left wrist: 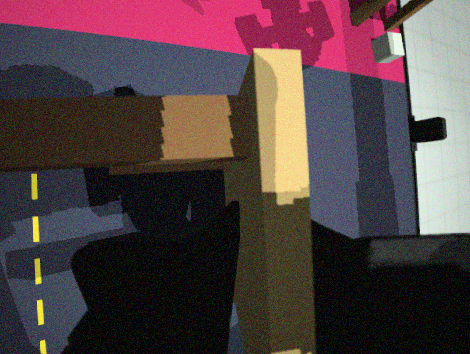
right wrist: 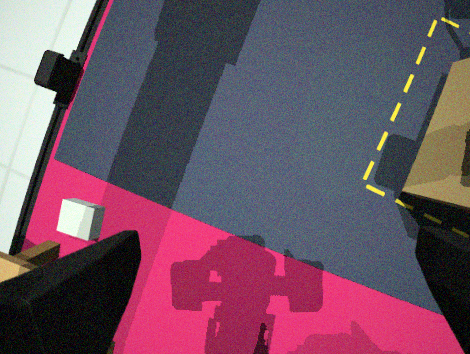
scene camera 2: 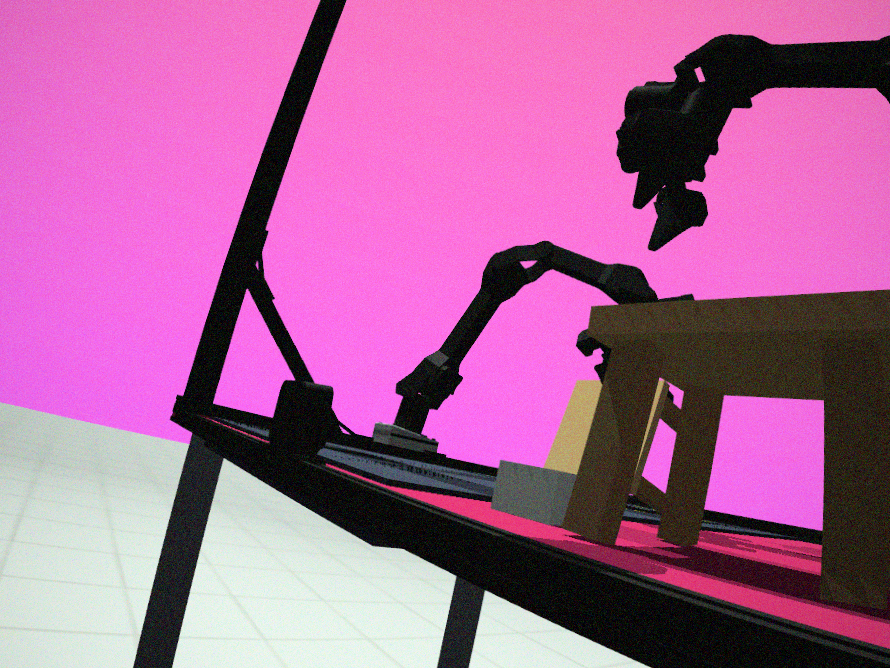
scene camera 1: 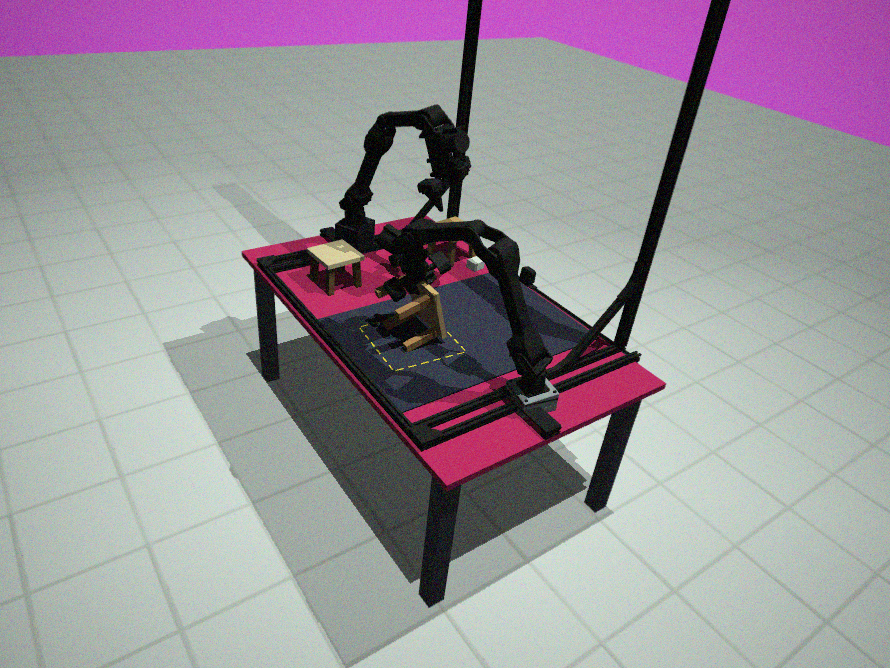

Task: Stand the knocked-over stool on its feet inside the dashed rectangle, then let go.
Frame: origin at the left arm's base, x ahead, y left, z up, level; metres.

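Seen in the pictures: left gripper, fingertip midpoint: point(left wrist: 253, 208) point(scene camera 1: 420, 292); right gripper, fingertip midpoint: point(right wrist: 279, 243) point(scene camera 2: 644, 230) point(scene camera 1: 450, 205); left arm's base, link origin: point(scene camera 2: 406, 431) point(scene camera 1: 532, 386); right arm's base, link origin: point(scene camera 1: 355, 221).
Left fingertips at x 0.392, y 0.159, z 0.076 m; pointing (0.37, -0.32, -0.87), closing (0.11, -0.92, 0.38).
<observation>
Offsets run from my left fingertips to a thing's top centre. "pt": to the spot under its first point. Level surfaces: height alone.
The wooden stool @[dx -0.029, dy +0.042, dz +0.054 m] point(scene camera 1: 435, 310) point(left wrist: 283, 140) is on its side, seat on edge and legs pointing left in scene camera 1, low over the yellow dashed rectangle point(scene camera 1: 376, 347) point(right wrist: 375, 189) on the dark mat @[dz -0.122 m] point(scene camera 1: 509, 312). My left gripper point(scene camera 1: 403, 288) point(left wrist: 253, 208) is shut on the stool's seat edge from above. In scene camera 2 only the stool's pale seat @[pt dx -0.066, dy -0.024, dz -0.024 m] point(scene camera 2: 575, 427) shows, behind a nearer stool. My right gripper point(scene camera 1: 433, 190) point(scene camera 2: 670, 222) is open and empty, high above the back of the table.
A pale upright stool @[dx +0.320, dy +0.160, dz -0.016 m] point(scene camera 1: 335, 256) stands at the back left of the red table @[dz -0.127 m] point(scene camera 1: 482, 457). Another brown stool @[dx +0.406, dy -0.285, dz -0.015 m] point(scene camera 1: 450, 247) point(scene camera 2: 674, 345) stands at the back, with a white cube @[dx +0.306, dy -0.332, dz -0.098 m] point(scene camera 1: 474, 264) point(scene camera 2: 531, 492) point(left wrist: 386, 47) point(right wrist: 79, 218) beside it. Black rails frame the mat.
</observation>
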